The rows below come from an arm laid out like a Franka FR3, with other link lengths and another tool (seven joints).
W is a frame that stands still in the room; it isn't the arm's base.
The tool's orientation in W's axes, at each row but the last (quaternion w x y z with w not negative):
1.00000, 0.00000, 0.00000, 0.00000
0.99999, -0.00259, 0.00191, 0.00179
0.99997, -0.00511, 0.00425, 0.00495
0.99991, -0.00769, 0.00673, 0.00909
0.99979, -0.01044, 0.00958, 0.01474
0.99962, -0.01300, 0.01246, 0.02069
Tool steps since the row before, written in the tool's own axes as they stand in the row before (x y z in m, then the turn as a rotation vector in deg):
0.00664, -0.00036, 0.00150, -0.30, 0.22, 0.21
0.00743, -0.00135, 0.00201, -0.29, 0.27, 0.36
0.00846, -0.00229, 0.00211, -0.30, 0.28, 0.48
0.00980, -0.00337, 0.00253, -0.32, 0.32, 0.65
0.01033, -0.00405, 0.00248, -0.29, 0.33, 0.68
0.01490, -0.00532, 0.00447, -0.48, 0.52, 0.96
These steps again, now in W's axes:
0.00664, -0.00036, 0.00150, -0.30, 0.22, 0.21
0.00744, -0.00131, 0.00199, -0.29, 0.27, 0.36
0.00850, -0.00218, 0.00206, -0.30, 0.28, 0.48
0.00989, -0.00315, 0.00245, -0.32, 0.32, 0.65
0.01049, -0.00369, 0.00236, -0.29, 0.34, 0.68
0.01521, -0.00458, 0.00422, -0.48, 0.53, 0.96

